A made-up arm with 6 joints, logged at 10 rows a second.
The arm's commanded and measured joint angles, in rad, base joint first. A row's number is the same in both.
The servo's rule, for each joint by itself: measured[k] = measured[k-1] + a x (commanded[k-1-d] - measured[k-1]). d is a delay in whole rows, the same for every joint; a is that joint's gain. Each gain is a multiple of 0.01, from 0.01 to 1. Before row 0 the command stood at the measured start. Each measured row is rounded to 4 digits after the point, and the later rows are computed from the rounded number. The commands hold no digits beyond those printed.
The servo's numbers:
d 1
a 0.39 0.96 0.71 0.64 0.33 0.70
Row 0, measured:
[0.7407 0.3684 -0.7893 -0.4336 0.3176 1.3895]
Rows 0 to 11, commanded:
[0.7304 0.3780 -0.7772 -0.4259 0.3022 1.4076]
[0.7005 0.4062 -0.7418 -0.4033 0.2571 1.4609]
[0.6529 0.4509 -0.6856 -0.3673 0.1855 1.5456]
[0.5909 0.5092 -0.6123 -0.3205 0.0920 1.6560]
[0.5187 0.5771 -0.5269 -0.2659 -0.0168 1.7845]
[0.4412 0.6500 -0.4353 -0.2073 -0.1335 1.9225]
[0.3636 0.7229 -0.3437 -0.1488 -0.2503 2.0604]
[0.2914 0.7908 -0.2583 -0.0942 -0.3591 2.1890]
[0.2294 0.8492 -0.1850 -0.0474 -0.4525 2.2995]
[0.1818 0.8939 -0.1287 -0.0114 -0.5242 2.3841]
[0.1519 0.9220 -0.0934 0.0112 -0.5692 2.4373]
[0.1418 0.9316 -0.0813 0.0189 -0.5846 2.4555]
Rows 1 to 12, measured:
[0.7407 0.3684 -0.7893 -0.4336 0.3176 1.3895]
[0.7367 0.3776 -0.7807 -0.4287 0.3125 1.4022]
[0.7226 0.4051 -0.7531 -0.4124 0.2942 1.4433]
[0.6954 0.4491 -0.7052 -0.3835 0.2583 1.5149]
[0.6546 0.5068 -0.6392 -0.3432 0.2034 1.6137]
[0.6016 0.5743 -0.5595 -0.2937 0.1307 1.7333]
[0.5390 0.6470 -0.4713 -0.2384 0.0435 1.8657]
[0.4706 0.7199 -0.3807 -0.1811 -0.0535 2.0020]
[0.4007 0.7880 -0.2938 -0.1255 -0.1543 2.1329]
[0.3339 0.8468 -0.2166 -0.0755 -0.2527 2.2495]
[0.2746 0.8920 -0.1542 -0.0345 -0.3423 2.3437]
[0.2267 0.9208 -0.1110 -0.0053 -0.4172 2.4092]

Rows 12 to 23, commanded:
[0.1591 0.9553 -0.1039 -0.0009 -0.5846 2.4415]
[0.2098 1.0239 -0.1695 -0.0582 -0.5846 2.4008]
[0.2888 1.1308 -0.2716 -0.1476 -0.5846 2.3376]
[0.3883 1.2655 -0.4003 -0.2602 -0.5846 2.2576]
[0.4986 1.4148 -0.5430 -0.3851 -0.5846 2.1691]
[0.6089 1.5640 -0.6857 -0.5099 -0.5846 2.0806]
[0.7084 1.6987 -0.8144 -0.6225 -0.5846 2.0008]
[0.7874 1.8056 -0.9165 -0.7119 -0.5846 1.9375]
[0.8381 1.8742 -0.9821 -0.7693 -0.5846 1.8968]
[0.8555 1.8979 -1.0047 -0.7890 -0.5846 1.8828]
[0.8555 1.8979 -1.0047 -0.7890 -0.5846 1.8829]
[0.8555 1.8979 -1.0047 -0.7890 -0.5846 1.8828]
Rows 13 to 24, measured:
[0.1936 0.9312 -0.0899 0.0102 -0.4724 2.4416]
[0.1801 0.9543 -0.0998 0.0031 -0.5094 2.4415]
[0.1917 1.0211 -0.1493 -0.0361 -0.5342 2.4130]
[0.2296 1.1264 -0.2361 -0.1075 -0.5508 2.3602]
[0.2915 1.2599 -0.3527 -0.2052 -0.5620 2.2884]
[0.3723 1.4086 -0.4878 -0.3203 -0.5695 2.2049]
[0.4646 1.5578 -0.6283 -0.4416 -0.5745 2.1179]
[0.5597 1.6931 -0.7604 -0.5574 -0.5778 2.0359]
[0.6485 1.8011 -0.8712 -0.6563 -0.5800 1.9670]
[0.7224 1.8713 -0.9499 -0.7286 -0.5815 1.9179]
[0.7743 1.8968 -0.9888 -0.7673 -0.5825 1.8933]
[0.8060 1.8979 -1.0001 -0.7812 -0.5832 1.8860]

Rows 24 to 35, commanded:
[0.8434 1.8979 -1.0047 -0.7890 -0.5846 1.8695]
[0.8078 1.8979 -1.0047 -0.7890 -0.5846 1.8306]
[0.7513 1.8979 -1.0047 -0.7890 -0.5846 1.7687]
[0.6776 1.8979 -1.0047 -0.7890 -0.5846 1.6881]
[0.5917 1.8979 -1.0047 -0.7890 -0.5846 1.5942]
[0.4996 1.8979 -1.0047 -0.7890 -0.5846 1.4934]
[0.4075 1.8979 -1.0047 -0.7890 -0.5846 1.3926]
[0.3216 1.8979 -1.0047 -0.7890 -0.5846 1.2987]
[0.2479 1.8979 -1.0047 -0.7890 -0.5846 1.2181]
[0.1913 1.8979 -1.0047 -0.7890 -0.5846 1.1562]
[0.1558 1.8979 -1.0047 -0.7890 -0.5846 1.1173]
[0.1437 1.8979 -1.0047 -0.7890 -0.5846 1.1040]
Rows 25 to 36, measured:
[0.8253 1.8979 -1.0034 -0.7862 -0.5837 1.8838]
[0.8324 1.8979 -1.0043 -0.7880 -0.5840 1.8738]
[0.8228 1.8979 -1.0046 -0.7886 -0.5842 1.8436]
[0.7949 1.8979 -1.0047 -0.7889 -0.5843 1.7912]
[0.7492 1.8979 -1.0047 -0.7890 -0.5844 1.7190]
[0.6878 1.8979 -1.0047 -0.7890 -0.5845 1.6316]
[0.6144 1.8979 -1.0047 -0.7890 -0.5845 1.5349]
[0.5337 1.8979 -1.0047 -0.7890 -0.5845 1.4353]
[0.4510 1.8979 -1.0047 -0.7890 -0.5845 1.3397]
[0.3718 1.8979 -1.0047 -0.7890 -0.5845 1.2546]
[0.3014 1.8979 -1.0047 -0.7890 -0.5845 1.1857]
[0.2446 1.8979 -1.0047 -0.7890 -0.5845 1.1378]

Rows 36 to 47, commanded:
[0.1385 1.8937 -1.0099 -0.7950 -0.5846 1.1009]
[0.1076 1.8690 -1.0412 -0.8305 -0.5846 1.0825]
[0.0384 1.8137 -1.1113 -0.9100 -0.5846 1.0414]
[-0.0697 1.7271 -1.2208 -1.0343 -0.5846 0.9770]
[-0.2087 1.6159 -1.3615 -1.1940 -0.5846 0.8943]
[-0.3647 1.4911 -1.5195 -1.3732 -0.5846 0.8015]
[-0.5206 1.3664 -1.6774 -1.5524 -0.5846 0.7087]
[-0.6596 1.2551 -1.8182 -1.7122 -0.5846 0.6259]
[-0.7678 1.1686 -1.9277 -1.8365 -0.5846 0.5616]
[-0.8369 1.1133 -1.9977 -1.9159 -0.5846 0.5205]
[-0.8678 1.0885 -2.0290 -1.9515 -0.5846 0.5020]
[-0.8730 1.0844 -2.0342 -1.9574 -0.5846 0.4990]
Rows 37 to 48, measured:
[0.2052 1.8979 -1.0047 -0.7890 -0.5845 1.1141]
[0.1792 1.8939 -1.0084 -0.7928 -0.5845 1.1049]
[0.1513 1.8700 -1.0317 -0.8169 -0.5845 1.0892]
[0.1073 1.8160 -1.0882 -0.8765 -0.5845 1.0557]
[0.0383 1.7307 -1.1823 -0.9775 -0.5845 1.0006]
[-0.0580 1.6205 -1.3095 -1.1161 -0.5845 0.9262]
[-0.1776 1.4963 -1.4586 -1.2806 -0.5845 0.8389]
[-0.3114 1.3716 -1.6139 -1.4546 -0.5845 0.7478]
[-0.4472 1.2598 -1.7590 -1.6195 -0.5845 0.6625]
[-0.5722 1.1722 -1.8788 -1.7584 -0.5845 0.5919]
[-0.6754 1.1157 -1.9632 -1.8592 -0.5845 0.5419]
[-0.7504 1.0896 -2.0099 -1.9183 -0.5845 0.5140]

